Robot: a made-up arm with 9 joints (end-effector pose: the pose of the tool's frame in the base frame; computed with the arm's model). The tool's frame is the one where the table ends.
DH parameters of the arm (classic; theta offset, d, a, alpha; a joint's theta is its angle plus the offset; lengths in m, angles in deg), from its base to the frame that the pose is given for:
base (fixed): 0 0 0 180
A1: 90 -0.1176 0.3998 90
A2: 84.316 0 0.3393 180
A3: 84.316 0.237 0.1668 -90
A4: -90 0.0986 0.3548 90
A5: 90 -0.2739 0.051 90
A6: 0 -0.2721 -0.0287 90
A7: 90 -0.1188 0.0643 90
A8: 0 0.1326 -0.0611 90
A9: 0 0.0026 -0.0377 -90
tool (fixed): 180 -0.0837 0 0
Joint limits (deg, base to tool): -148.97..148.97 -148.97..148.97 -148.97..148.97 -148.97..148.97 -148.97..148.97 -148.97..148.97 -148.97..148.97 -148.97..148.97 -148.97..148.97
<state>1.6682 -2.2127 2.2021 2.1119 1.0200 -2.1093 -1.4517 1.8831 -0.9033</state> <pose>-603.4 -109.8 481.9 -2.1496 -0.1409 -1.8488</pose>
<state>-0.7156 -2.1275 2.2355 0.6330 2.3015 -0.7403 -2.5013 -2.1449 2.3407</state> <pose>-341.0 -621.7 -142.9 -2.2941 -0.5458 -0.7767</pose>
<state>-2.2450 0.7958 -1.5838 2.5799 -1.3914 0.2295 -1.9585 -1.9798 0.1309</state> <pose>164.2 390.5 -594.8 1.3806 1.7111 1.3189</pose>
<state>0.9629 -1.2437 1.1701 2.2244 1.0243 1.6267 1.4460 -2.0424 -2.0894</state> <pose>-316.9 -525.6 91.1 0.1043 -0.1941 0.3460</pose>
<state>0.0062 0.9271 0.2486 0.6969 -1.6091 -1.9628 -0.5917 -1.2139 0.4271</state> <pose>-390.2 -925.3 -281.9 1.1952 0.1125 1.7767</pose>
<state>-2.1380 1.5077 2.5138 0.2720 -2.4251 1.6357 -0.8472 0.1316 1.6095</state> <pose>399.4 -566.8 651.6 0.2194 0.0413 1.3550</pose>
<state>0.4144 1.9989 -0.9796 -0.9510 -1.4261 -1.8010 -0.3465 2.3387 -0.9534</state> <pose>-924.4 237.9 -45.8 1.0828 2.4623 0.9596</pose>
